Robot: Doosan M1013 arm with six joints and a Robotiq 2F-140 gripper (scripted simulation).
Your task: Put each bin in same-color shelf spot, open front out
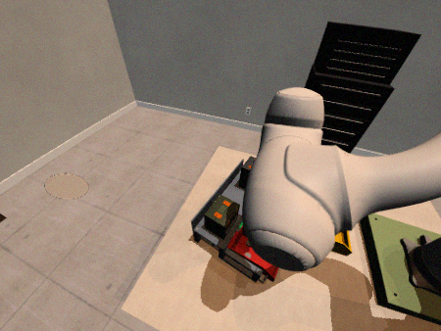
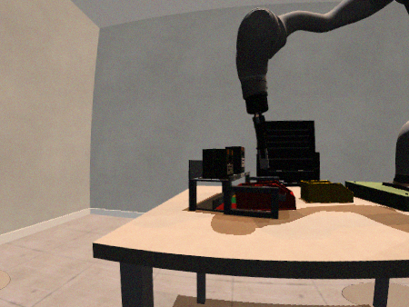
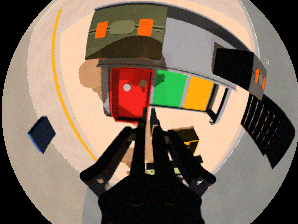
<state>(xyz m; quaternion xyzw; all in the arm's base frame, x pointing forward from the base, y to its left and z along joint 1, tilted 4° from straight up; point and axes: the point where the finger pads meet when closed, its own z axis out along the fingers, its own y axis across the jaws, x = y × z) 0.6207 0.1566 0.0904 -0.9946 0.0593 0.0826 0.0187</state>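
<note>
Now: hand 50 mm to the right of the red bin and 120 mm above it. From my hand the other things lie so: yellow bin (250 mm behind, 150 mm to the right, 130 mm below); dark box (120 mm ahead, 200 mm to the right).
</note>
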